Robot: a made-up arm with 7 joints.
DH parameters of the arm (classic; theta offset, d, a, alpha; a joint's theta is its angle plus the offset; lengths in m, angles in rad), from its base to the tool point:
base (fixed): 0 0.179 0 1.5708
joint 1: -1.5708 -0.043 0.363 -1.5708
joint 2: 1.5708 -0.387 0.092 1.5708
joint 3: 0 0.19 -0.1 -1.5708
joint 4: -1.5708 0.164 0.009 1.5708
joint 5: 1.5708 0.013 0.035 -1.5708
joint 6: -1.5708 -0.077 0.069 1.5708
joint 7: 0 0.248 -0.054 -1.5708
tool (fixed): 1.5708 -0.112 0 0
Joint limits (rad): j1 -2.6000..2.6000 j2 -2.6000..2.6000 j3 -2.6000..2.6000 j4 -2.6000..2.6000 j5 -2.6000..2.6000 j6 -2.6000..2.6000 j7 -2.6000..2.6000
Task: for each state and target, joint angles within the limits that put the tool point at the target. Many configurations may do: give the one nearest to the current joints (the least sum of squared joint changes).
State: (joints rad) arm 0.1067 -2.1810 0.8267 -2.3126 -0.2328 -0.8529 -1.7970
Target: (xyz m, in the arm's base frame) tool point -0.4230 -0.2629 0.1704
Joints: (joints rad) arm -0.2018 -1.9883 0.6406 -2.0578 -0.3246 -1.0777 -1.8485
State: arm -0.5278 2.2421 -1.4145 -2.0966 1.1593 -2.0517 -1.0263
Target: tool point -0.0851 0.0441 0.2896
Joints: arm 0.0191 2.5511 -1.1932 -2.3362 1.1067 -1.6382 -1.2013
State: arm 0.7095 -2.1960 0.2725 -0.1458 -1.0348 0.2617 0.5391
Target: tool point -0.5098 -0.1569 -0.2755
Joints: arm 0.3830 -1.9609 0.7333 0.0460 -0.7589 0.3401 0.5758
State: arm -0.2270 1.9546 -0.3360 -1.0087 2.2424 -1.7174 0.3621
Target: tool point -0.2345 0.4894 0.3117
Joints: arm -0.6718 1.4056 -0.8771 -1.2915 2.2420 -1.8039 0.4539
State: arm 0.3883 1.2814 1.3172 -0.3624 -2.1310 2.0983 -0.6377
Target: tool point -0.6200 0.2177 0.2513
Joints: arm -0.2433 1.4985 1.9679 -0.4212 -2.3433 2.4333 -0.3687
